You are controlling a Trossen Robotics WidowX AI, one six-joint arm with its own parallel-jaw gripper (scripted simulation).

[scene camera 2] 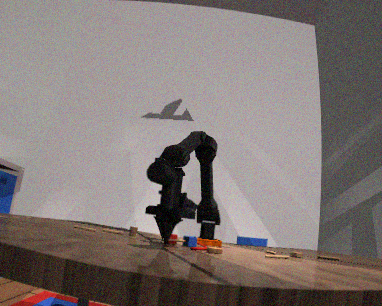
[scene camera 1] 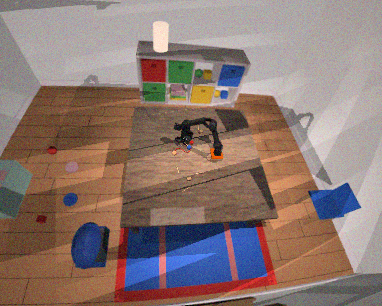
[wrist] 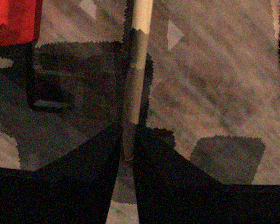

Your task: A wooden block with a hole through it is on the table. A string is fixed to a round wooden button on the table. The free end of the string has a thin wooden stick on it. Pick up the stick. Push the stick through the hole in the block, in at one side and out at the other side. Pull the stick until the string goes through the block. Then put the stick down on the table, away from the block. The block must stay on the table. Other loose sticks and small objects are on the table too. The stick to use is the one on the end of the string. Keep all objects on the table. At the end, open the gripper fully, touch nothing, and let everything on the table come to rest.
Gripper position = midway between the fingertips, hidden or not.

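There is my gripper (scene camera 2: 165, 241), and I can see it in the wrist view as well (wrist: 128, 132).
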